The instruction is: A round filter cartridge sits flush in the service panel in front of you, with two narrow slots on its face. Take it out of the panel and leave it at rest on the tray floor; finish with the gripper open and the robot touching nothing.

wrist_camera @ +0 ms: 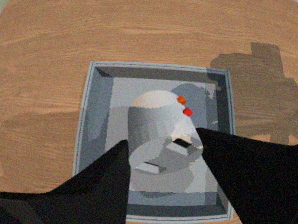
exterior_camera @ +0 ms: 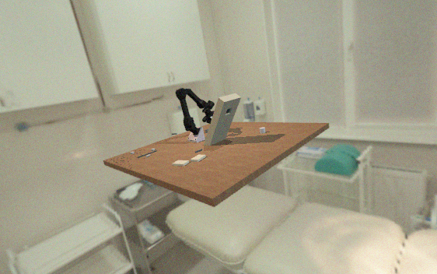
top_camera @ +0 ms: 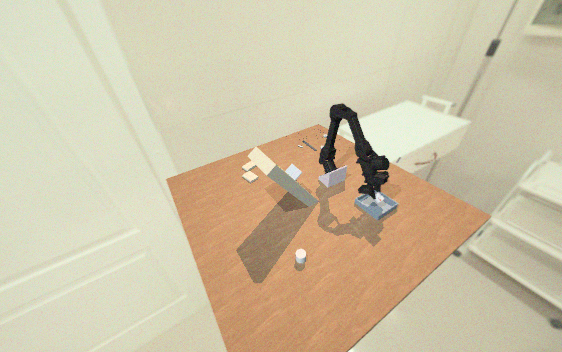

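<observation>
Right now my gripper tip is right at the round grey filter cartridge. From my gripper tip the other things lie so: tray 5 cm below.
</observation>
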